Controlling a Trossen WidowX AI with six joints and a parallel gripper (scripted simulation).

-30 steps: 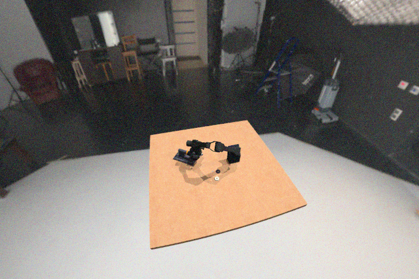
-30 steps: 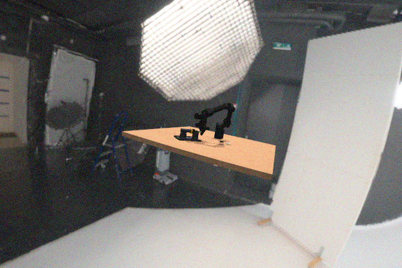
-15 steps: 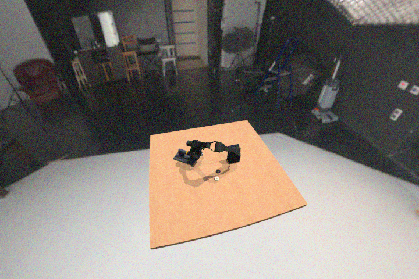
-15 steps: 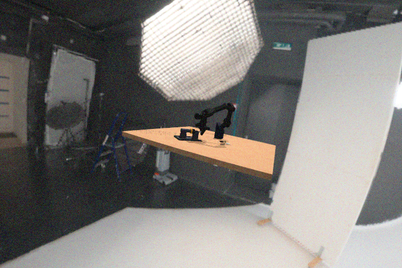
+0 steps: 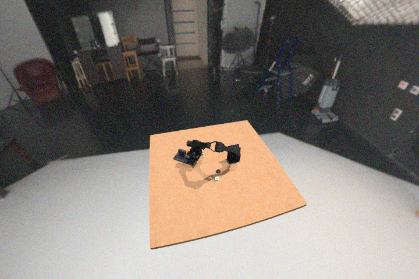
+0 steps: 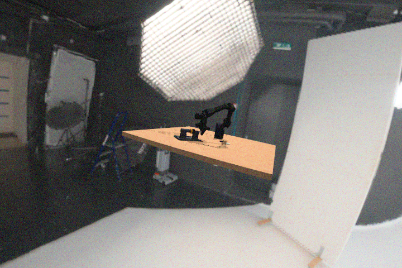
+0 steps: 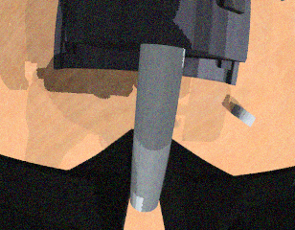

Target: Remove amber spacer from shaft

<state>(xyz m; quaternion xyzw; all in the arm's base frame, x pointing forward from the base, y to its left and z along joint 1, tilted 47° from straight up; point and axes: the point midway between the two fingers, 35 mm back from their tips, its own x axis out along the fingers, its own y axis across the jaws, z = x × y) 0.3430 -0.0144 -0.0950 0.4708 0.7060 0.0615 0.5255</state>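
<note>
My gripper tip is now 50 mm short of the light grey shaft, 40 mm to the left of it and 30 mm below it. Round my gripper tip: amber spacer (100 mm ahead, 70 mm to the right, 30 mm above); dark grey support block (120 mm ahead, 90 mm to the right).
</note>
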